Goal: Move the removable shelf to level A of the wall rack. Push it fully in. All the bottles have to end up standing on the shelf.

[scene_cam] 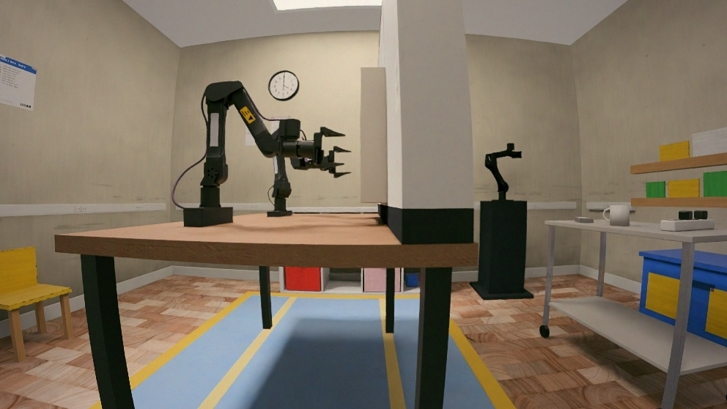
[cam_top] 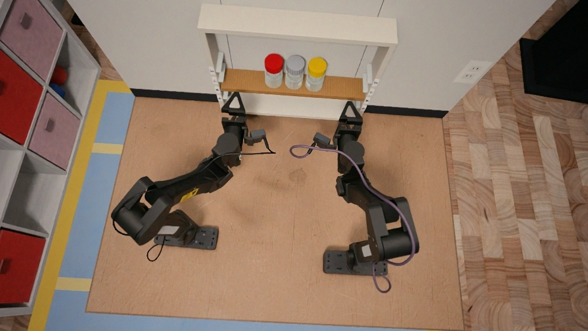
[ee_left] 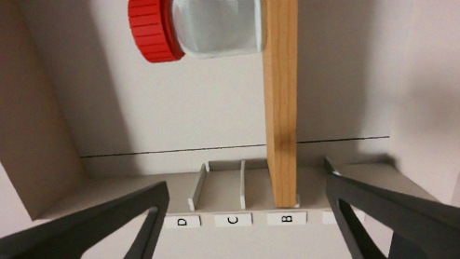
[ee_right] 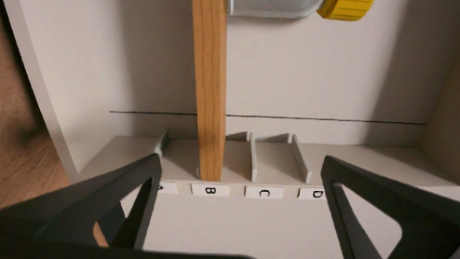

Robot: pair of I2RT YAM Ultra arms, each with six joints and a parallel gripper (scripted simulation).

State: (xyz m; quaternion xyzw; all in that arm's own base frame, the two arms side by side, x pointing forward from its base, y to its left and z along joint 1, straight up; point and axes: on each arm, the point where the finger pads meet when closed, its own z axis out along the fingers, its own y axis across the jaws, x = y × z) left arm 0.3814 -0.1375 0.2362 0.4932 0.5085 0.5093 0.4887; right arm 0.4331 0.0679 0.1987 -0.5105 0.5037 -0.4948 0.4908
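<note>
The yellow-capped bottle is 11 cm to the left of my right hand, 9 cm ahead of it and 3 cm above it. Round my right hand: shelf board: 18 cm to the left, 8 cm ahead, 3 cm below; wall rack: 18 cm to the left, 8 cm ahead, 4 cm above; grey-capped bottle: 18 cm to the left, 8 cm ahead, 3 cm above.
Now: the red-capped bottle 11 cm ahead of my left hand, 9 cm to the right of it and 2 cm above it. Also, from my left hand: shelf board 12 cm ahead, 16 cm to the right, 3 cm below; wall rack 12 cm ahead, 15 cm to the right, 3 cm above; grey-capped bottle 12 cm ahead, 16 cm to the right, 2 cm above.
</note>
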